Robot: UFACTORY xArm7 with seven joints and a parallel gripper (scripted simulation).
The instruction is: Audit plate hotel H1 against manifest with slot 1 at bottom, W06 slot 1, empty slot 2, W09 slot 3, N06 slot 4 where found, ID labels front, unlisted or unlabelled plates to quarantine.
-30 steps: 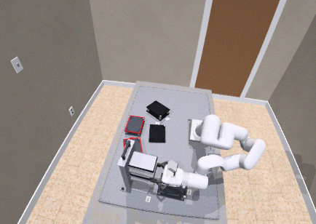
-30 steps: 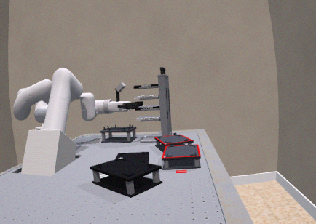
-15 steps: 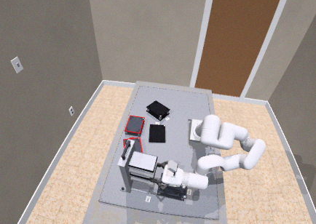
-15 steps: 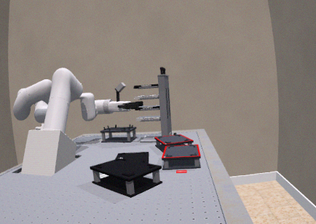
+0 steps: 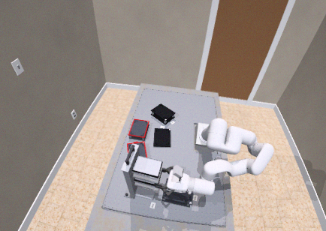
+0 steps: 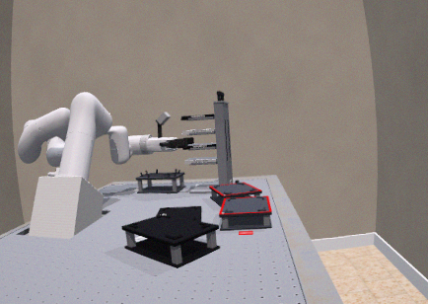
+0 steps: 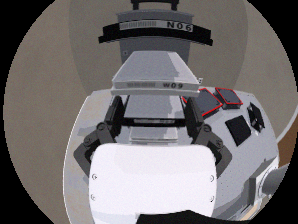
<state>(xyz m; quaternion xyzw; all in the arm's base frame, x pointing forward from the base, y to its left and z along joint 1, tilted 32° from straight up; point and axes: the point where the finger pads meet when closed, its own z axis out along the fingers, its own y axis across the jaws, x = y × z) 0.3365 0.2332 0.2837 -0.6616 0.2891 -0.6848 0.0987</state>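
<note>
My hand is 5 cm short of the grey plate, 1 cm to the left of it and 2 cm above it. Round my hand: plate hotel H1: 13 cm ahead, 3 cm to the right, 2 cm below; then pale plate: 5 cm ahead, 1 cm to the right, 4 cm above.
</note>
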